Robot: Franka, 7 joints.
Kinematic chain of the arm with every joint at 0, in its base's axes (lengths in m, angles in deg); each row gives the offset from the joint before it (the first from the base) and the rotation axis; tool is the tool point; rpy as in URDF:
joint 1: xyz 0 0 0.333 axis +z
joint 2: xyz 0 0 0 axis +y
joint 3: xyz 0 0 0.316 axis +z
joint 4: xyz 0.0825 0 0 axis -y
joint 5: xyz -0.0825 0 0.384 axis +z
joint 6: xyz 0 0 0 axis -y
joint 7: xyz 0.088 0 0 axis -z
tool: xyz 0 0 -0.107 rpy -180 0 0
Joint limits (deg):
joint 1: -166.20..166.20
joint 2: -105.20..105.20
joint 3: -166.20..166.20
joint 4: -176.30..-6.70
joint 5: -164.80..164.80
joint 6: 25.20..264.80
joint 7: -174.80..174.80
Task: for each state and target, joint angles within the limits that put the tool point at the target. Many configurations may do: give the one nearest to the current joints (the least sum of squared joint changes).
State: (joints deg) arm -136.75 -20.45 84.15 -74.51 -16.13 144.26 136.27
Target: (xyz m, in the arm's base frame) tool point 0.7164 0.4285 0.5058
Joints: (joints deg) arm -126.88 -70.73 104.73 -39.81 -16.11 153.35 136.27
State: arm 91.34 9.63 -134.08 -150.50 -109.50 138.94 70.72
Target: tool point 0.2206 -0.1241 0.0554
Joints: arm 101.04 -33.30 -144.67 -159.29 -109.57 136.09 70.72
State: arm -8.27 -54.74 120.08 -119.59 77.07 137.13 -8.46
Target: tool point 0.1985 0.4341 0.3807
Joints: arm -16.36 -59.49 82.73 -140.87 78.16 147.06 -8.46
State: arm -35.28 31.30 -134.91 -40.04 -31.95 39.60 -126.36
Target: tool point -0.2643 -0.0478 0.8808
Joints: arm -39.86 18.06 -138.88 -58.22 -29.35 31.37 -126.36
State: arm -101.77 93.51 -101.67 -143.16 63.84 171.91 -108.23
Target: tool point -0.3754 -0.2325 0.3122
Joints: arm -51.17 88.34 -77.84 -149.84 65.38 176.28 -108.23
